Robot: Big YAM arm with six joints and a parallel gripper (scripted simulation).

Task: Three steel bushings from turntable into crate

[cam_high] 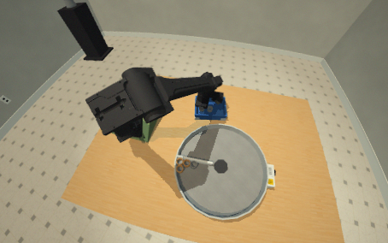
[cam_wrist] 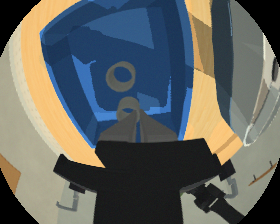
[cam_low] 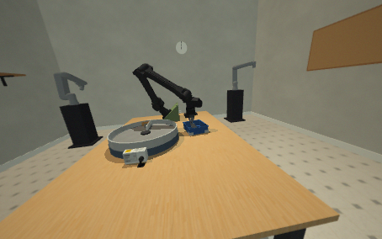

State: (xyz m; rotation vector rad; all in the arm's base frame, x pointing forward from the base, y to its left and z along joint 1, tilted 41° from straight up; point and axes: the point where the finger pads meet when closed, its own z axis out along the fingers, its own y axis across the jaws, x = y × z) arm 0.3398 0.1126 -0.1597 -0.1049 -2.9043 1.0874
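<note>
My gripper is now 5 cm short of the blue crate, 2 cm to the right of it and 1 cm above it. The rest, counted from my hand: grey turntable: 13 cm ahead, 33 cm to the right, 2 cm above.
</note>
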